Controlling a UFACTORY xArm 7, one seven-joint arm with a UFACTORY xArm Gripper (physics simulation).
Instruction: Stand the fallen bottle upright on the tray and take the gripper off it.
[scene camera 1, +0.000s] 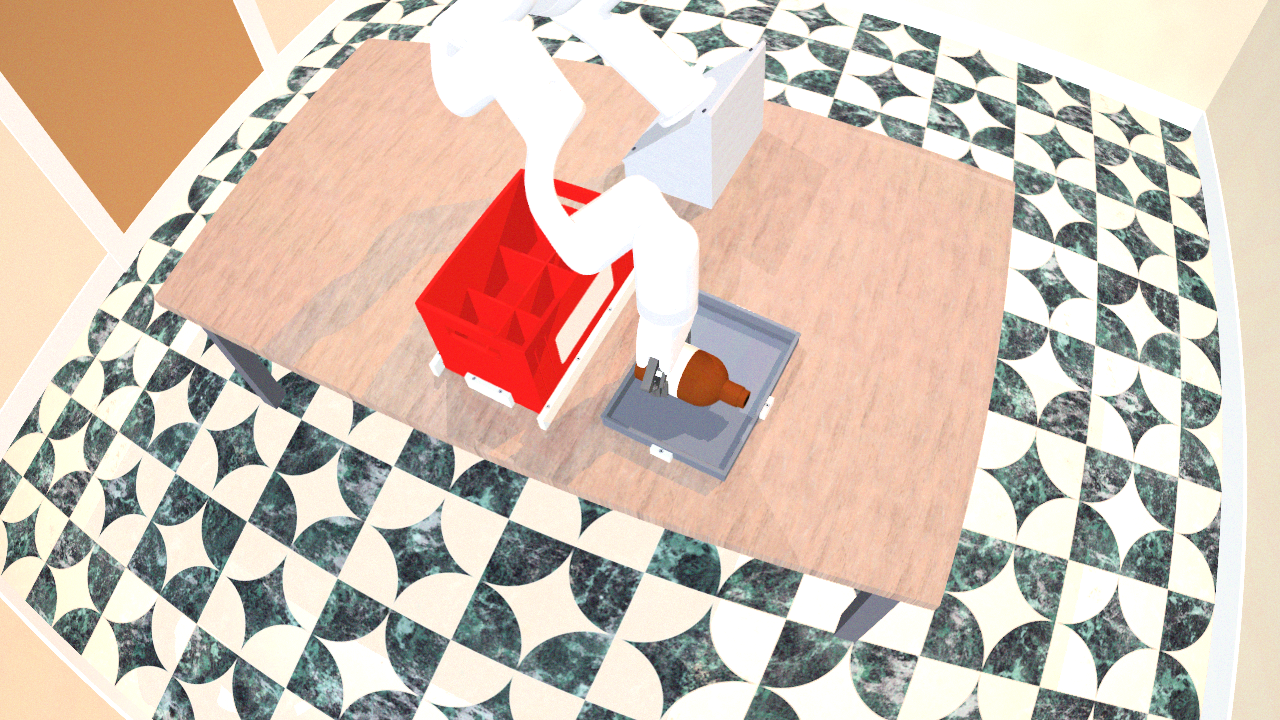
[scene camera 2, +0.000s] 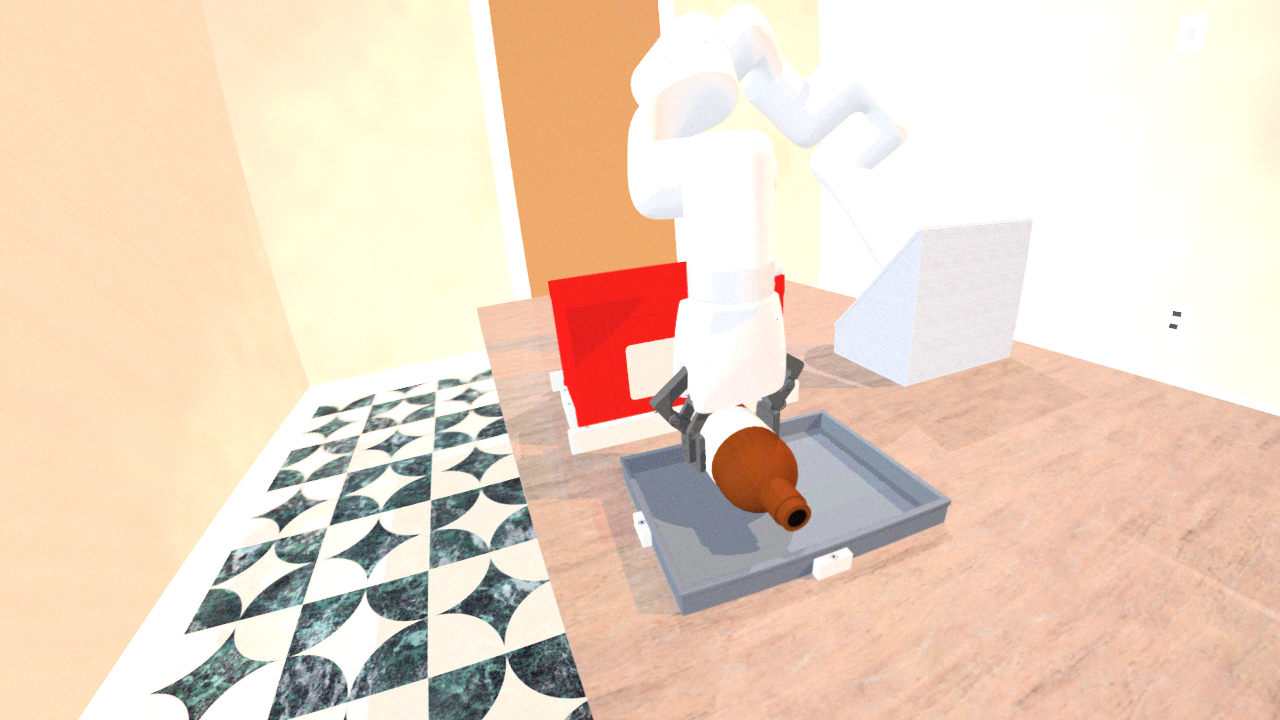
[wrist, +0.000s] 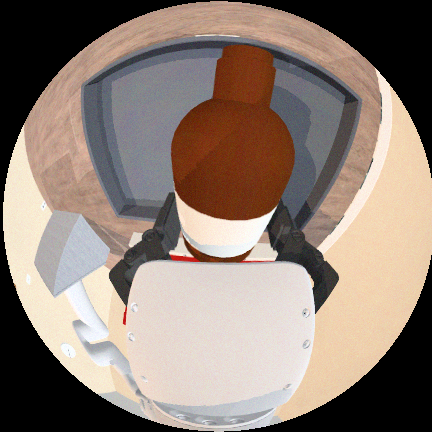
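Where they show: gripper, fingertip midpoint: (scene camera 1: 668, 367); arm's base, link origin: (scene camera 1: 689, 103) (scene camera 2: 920, 274) (wrist: 65, 267).
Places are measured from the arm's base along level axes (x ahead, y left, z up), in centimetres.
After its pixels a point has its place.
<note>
The brown bottle (scene camera 1: 704, 376) @(x 45.4, y 19.2, z -6.2 cm) (scene camera 2: 756, 467) @(x 45.8, y 20.7, z -7.1 cm) (wrist: 232, 150) @(x 44.1, y 20.0, z -6.1 cm) with a white label lies on its side over the grey tray (scene camera 1: 742, 335) @(x 33.2, y 20.6, z -13.1 cm) (scene camera 2: 859, 483) @(x 33.7, y 21.1, z -13.2 cm) (wrist: 140, 135) @(x 36.0, y 19.4, z -13.2 cm), its neck pointing away from the red crate. My gripper (scene camera 1: 660, 385) @(x 43.6, y 13.1, z -10.5 cm) (scene camera 2: 735, 443) @(x 43.6, y 13.1, z -10.5 cm) (wrist: 223, 202) @(x 43.6, y 13.1, z -10.5 cm) is shut on the bottle, with one dark finger against each side of the label near the base. The fingers stand wide around it. The bottle's base is mostly hidden under the gripper body, and I cannot tell whether its underside touches the tray floor.
A red crate (scene camera 1: 478, 349) @(x 54.8, y -9.6, z -1.8 cm) (scene camera 2: 608, 349) @(x 51.4, y -0.5, z -1.8 cm) with compartments stands close behind the gripper, with a pale strip (scene camera 2: 617, 434) @(x 51.9, y 0.7, z -12.2 cm) along its foot. Small white blocks (scene camera 1: 661, 453) @(x 55.4, y 16.9, z -12.1 cm) (scene camera 2: 832, 563) @(x 43.8, y 28.3, z -12.3 cm) sit against the tray's outer sides. A light grey wedge-shaped box (scene camera 1: 738, 116) @(x -0.5, y 8.6, z -0.6 cm) (scene camera 2: 966, 304) @(x 0.2, y 8.5, z -3.0 cm) (wrist: 70, 250) @(x 10.7, y 5.5, z -4.7 cm) stands farther back.
</note>
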